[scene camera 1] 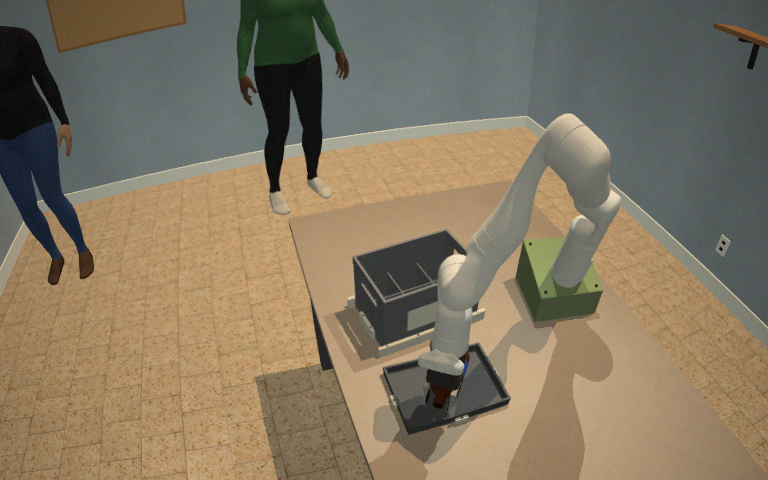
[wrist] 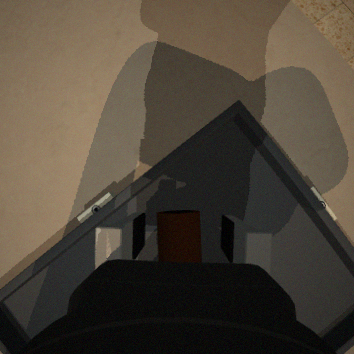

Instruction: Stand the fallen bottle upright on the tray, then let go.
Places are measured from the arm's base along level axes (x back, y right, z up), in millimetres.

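Pixels of known places: gripper, fingertip midpoint: [scene camera 1: 437,404] [wrist: 182,229]; arm's base at its link origin: [scene camera 1: 565,273].
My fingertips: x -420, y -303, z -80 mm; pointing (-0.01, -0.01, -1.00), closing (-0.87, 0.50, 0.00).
For each thing: its middle in the pictures, then the offset to it from my fingertips. "spot": a spot on its surface instead.
- brown bottle at the middle of its body: [wrist: 182,334] [scene camera 1: 446,379] dx +30, dy +56, dz +15 mm
- dark grey divided bin at a spot on its surface: [scene camera 1: 368,302] spot: dx -126, dy +286, dz +68 mm
- pale frame at a spot on its surface: [scene camera 1: 404,340] spot: dx -47, dy +205, dz +4 mm
The brown bottle [scene camera 1: 440,396] [wrist: 179,240] lies on its side on the dark tray [scene camera 1: 484,387] [wrist: 310,260], its neck towards the tray's front edge. A blue and brown part of it shows behind the gripper in the scene view; the rest of its body is hidden by the gripper. My gripper [scene camera 1: 438,400] [wrist: 182,229] is open and points down over the tray. In the wrist view the bottle's neck lies between the two black fingers, with a gap on each side. Nothing is gripped.
A dark grey divided bin [scene camera 1: 368,302] stands in a pale frame [scene camera 1: 404,340] just behind the tray. The arm's green base block [scene camera 1: 566,306] stands at the right back. The table's left edge runs past the tray. Two people stand beyond the table.
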